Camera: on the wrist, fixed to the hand. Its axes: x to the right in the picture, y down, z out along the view.
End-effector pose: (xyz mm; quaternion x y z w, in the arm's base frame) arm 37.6 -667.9 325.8 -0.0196 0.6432 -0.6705 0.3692
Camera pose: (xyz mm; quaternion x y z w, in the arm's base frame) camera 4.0 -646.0 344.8 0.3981 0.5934 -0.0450 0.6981
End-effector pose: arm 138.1 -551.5 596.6 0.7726 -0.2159 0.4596 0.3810
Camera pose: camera 143.4 -507.4 598.0 0.2593 -0.7798 0.5625 0.0907
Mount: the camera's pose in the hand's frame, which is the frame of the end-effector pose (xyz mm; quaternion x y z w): 4.5 -30.3 -32.2 -0.2083 0.0379 0.7192 0.6618
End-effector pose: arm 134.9 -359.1 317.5 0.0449 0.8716 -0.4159 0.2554
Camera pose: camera 109.1 -355.3 353.5 0.6191 0.6409 0.0917 0.4445
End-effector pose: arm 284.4 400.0 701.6 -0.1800 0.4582 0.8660 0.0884
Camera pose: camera 297.3 390.5 660.2 -0.1592 -0.2556 -0.7253 0.6191
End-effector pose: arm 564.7 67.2 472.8 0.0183 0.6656 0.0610 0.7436
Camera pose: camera 535.2 35.9 461.4 0.3336 0.4428 0.7145 0.4268
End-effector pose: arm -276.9 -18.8 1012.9 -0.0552 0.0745 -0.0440 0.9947
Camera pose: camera -279.8 -52.6 984.1 -0.1885 0.1359 0.6997 0.6756
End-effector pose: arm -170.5 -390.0 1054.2 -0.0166 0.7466 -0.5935 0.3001
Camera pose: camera -199.3 -372.4 1083.1 0.4859 0.6410 -0.0221 0.5937
